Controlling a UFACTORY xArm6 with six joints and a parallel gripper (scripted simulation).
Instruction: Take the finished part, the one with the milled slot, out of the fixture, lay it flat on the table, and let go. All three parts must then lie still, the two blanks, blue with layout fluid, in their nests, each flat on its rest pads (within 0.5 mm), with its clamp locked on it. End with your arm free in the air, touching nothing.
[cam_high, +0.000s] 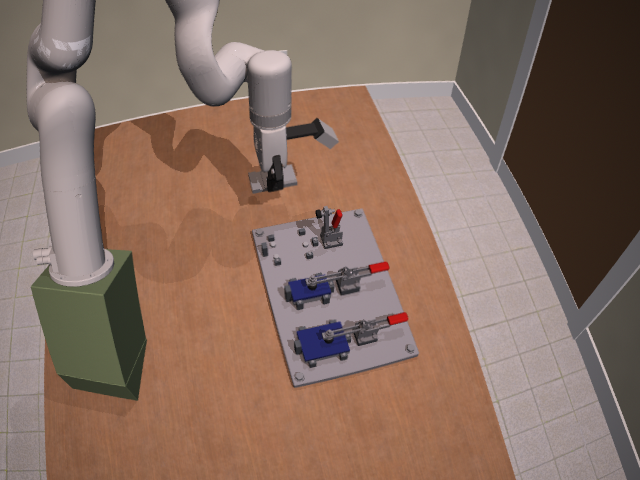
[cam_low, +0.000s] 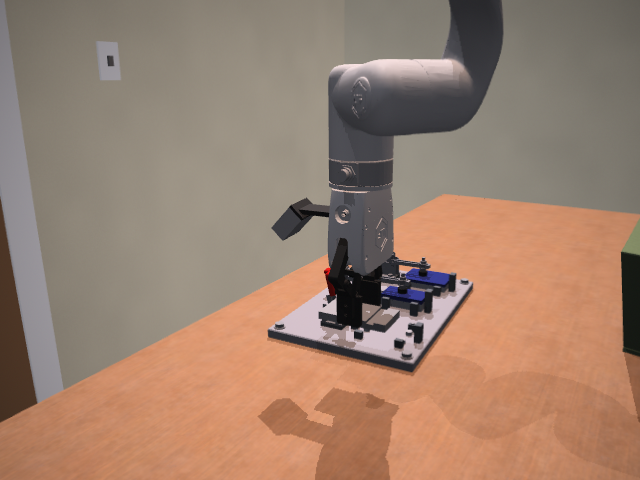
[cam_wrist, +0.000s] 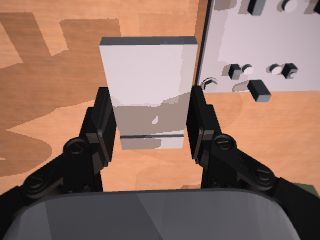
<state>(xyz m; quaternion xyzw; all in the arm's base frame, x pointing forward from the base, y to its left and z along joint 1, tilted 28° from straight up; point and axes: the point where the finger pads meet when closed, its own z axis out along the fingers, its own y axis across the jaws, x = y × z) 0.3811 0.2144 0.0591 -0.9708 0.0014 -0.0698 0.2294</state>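
Right now the grey finished part is 20 mm below my hand and 10 mm behind it. Round my hand: grey fixture plate 230 mm to the right, 100 mm below, 70 mm ahead.
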